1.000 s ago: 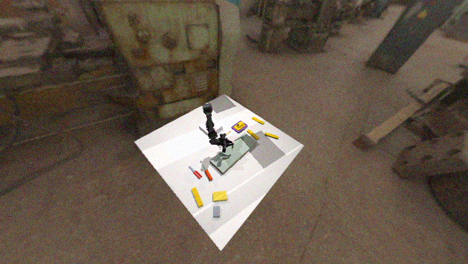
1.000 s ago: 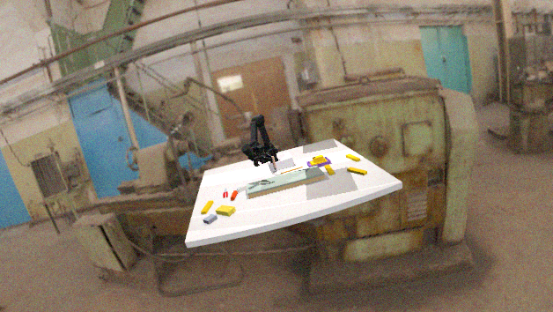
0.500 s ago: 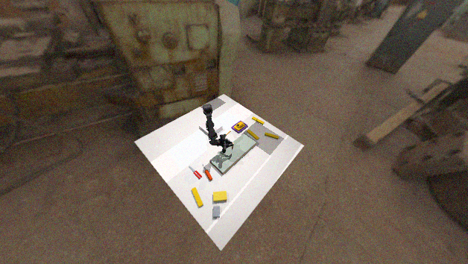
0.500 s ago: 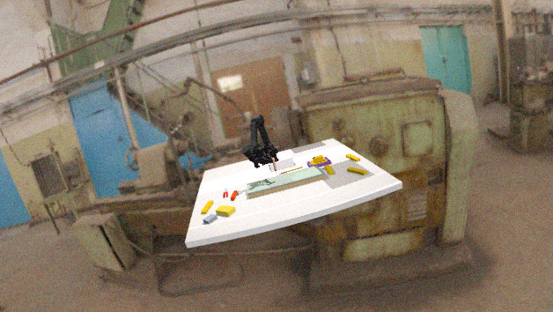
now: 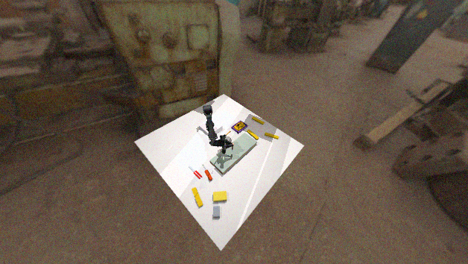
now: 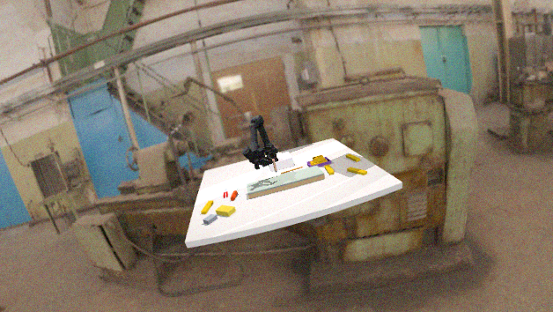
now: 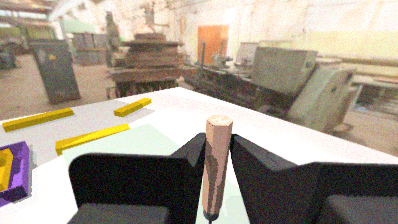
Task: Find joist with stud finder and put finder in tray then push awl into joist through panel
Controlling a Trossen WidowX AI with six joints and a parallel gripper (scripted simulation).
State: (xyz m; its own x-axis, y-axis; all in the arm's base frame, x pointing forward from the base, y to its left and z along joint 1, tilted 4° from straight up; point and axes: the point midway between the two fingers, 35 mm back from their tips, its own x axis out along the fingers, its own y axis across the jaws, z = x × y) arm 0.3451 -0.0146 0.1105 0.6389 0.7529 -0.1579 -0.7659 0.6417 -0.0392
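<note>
Right now my gripper tip is 60 mm above the awl. Round my gripper tip: thin pencil-like stick: 240 mm behind, 110 mm to the left, 170 mm below; then flat purple tray: 240 mm behind, 320 mm to the left, 160 mm below; then yellow stud finder: 240 mm behind, 310 mm to the left, 120 mm below.
</note>
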